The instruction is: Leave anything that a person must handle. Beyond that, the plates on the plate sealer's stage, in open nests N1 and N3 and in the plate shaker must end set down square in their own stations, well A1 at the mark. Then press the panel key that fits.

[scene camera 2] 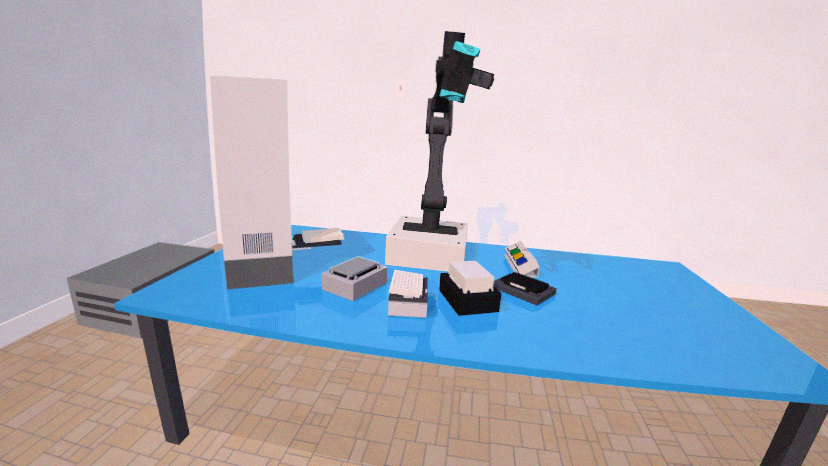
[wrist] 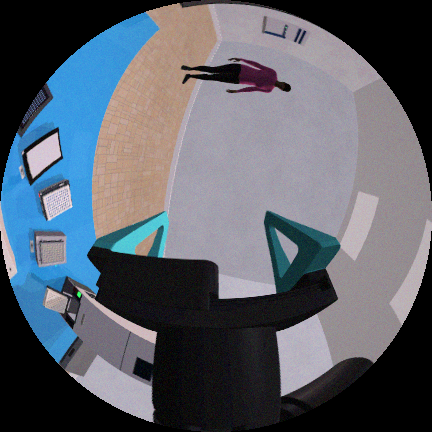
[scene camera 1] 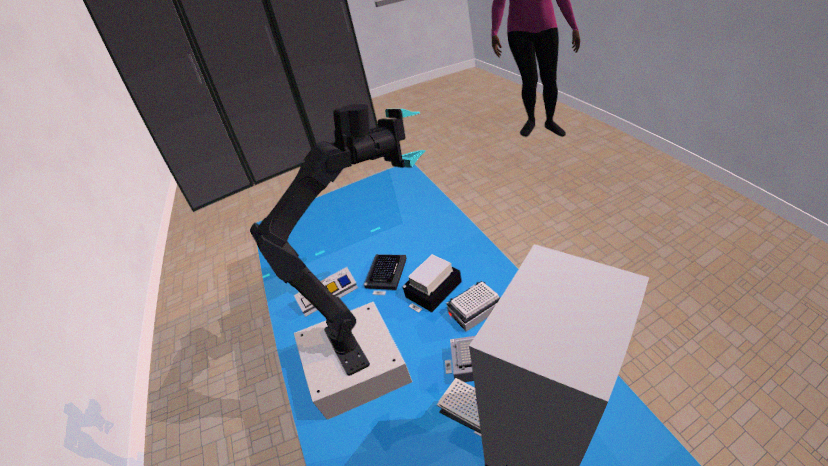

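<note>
My gripper (scene camera 1: pixel 418 131) (scene camera 2: pixel 459 72) (wrist: pixel 215 216) is open and empty, high above the table. A white plate (scene camera 1: pixel 459 399) (scene camera 2: pixel 322 235) (wrist: pixel 55 299) lies askew on the stage beside the tall sealer (scene camera 1: pixel 562 324) (scene camera 2: pixel 252 173) (wrist: pixel 107 325). A pale plate (scene camera 1: pixel 464 351) (wrist: pixel 51 249) sits in a grey station (scene camera 2: pixel 353 284). A white plate (scene camera 1: pixel 473 298) (scene camera 2: pixel 407 283) (wrist: pixel 57 200) sits on a white station with a red light. A tall white piece (scene camera 1: pixel 431 270) (scene camera 2: pixel 471 276) (wrist: pixel 43 155) covers a black station. A black plate (scene camera 1: pixel 386 270) (scene camera 2: pixel 524 283) (wrist: pixel 34 108) lies in a dark low station. A1 corners are too small to tell.
The key panel (scene camera 1: pixel 303 302) (scene camera 2: pixel 529 268) has coloured keys, partly behind the arm in scene camera 1. A person (scene camera 1: pixel 533 46) (wrist: pixel 255 77) stands on the floor beyond the table. A grey cabinet (scene camera 2: pixel 133 277) stands beside the table. The white arm base (scene camera 1: pixel 370 329) (scene camera 2: pixel 425 251) is on the table.
</note>
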